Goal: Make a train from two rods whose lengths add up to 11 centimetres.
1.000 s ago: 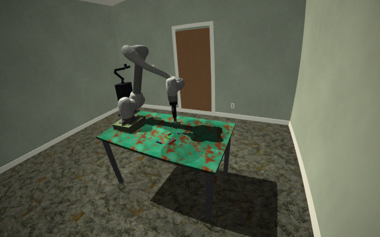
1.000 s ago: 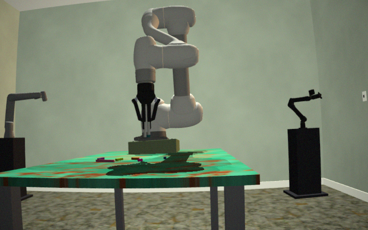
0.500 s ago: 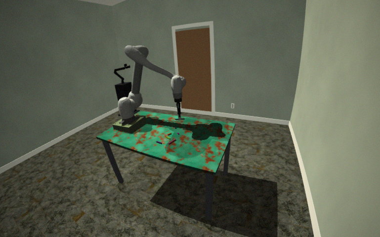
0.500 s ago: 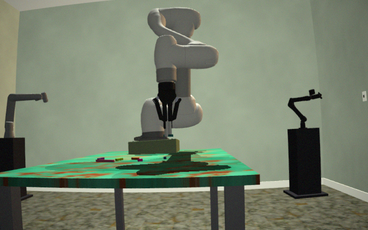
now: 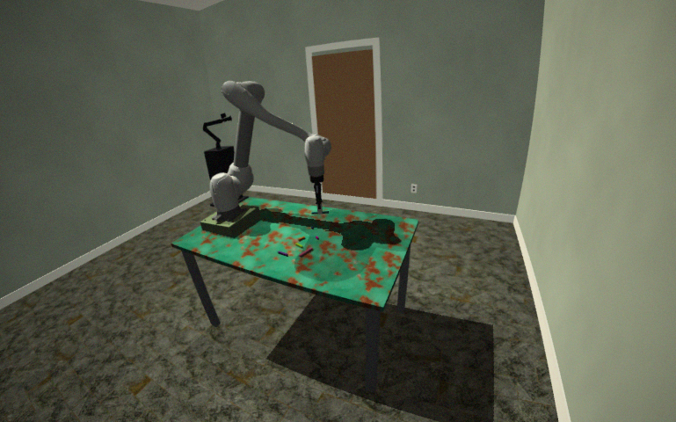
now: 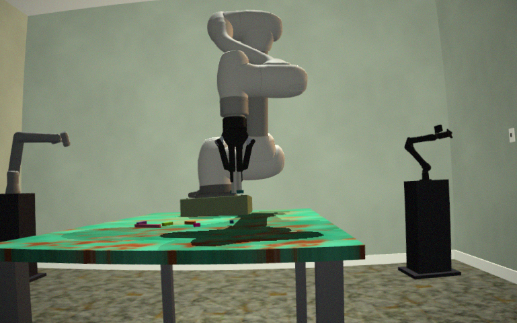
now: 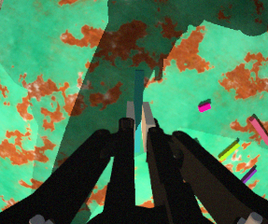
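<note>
My gripper is now 12 cm above the small blue rod, 5 cm past it and 2 cm to the left of it. Also, from my hand: turquoise rod (3 cm below); orange rod (16 cm to the right, 12 cm below, 5 cm behind); magenta rod (12 cm to the right, 12 cm below, 3 cm ahead).
</note>
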